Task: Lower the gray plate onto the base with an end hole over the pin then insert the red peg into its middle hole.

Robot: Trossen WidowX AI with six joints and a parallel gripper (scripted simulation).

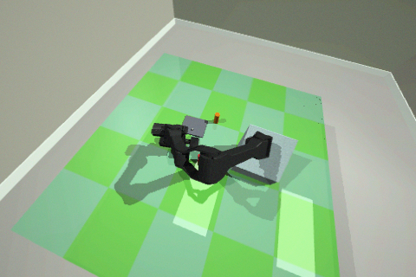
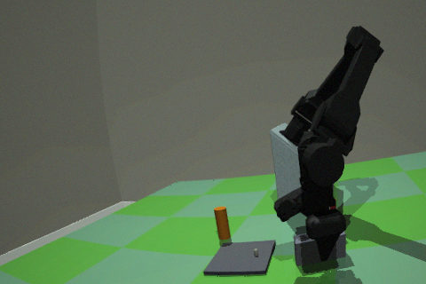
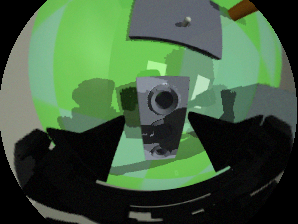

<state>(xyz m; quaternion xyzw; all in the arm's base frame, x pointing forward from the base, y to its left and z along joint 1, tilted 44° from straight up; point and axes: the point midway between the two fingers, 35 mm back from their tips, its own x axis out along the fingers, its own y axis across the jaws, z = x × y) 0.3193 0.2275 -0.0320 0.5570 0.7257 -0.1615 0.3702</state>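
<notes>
The gray plate lies 2 cm above my gripper tip. From my gripper tip the other things lie so: red peg (12 cm behind, 1 cm to the left, 2 cm above); then orange cylinder (9 cm behind, 26 cm to the right, 2 cm above); then base (1 cm ahead, 15 cm to the right, 1 cm below).
</notes>
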